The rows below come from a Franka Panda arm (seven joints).
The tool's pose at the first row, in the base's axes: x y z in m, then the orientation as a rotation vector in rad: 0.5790, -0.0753, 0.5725, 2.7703, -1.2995, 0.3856
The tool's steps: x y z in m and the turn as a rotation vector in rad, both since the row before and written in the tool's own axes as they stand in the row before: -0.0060, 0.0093, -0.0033, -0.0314, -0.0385, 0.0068; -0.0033, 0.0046, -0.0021, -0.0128, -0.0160, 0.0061; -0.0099, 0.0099, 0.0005, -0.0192, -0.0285, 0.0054; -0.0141, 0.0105, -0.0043, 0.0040, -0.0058, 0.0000; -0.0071, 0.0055, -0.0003, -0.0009, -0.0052, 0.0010; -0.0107, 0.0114, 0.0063, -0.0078, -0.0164, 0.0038; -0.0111, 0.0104, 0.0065, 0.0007, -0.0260, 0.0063; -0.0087, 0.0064, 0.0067, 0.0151, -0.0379, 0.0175; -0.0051, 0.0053, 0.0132, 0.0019, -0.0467, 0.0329; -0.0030, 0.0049, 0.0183, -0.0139, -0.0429, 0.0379; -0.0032, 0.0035, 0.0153, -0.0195, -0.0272, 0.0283
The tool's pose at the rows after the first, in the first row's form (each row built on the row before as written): 0.5676, -0.0763, 0.5737, 2.7615, -1.3118, 0.3110; 0.5617, -0.0764, 0.5749, 2.7557, -1.3213, 0.2805; 0.5480, -0.0751, 0.5723, 2.7509, -1.3310, 0.2285; 0.5307, -0.0701, 0.5742, 2.7570, -1.3334, 0.2236; 0.5220, -0.0680, 0.5734, 2.7581, -1.3358, 0.2160; 0.5071, -0.0676, 0.5655, 2.7571, -1.3429, 0.1884; 0.4926, -0.0661, 0.5576, 2.7657, -1.3580, 0.1539; 0.4827, -0.0638, 0.5500, 2.7836, -1.3958, 0.1136; 0.4761, -0.0636, 0.5364, 2.7831, -1.4527, 0.0509; 0.4709, -0.0642, 0.5180, -2.7514, 1.5030, 0.0188; 0.4661, -0.0632, 0.5027, -2.7330, 1.5433, 0.0711
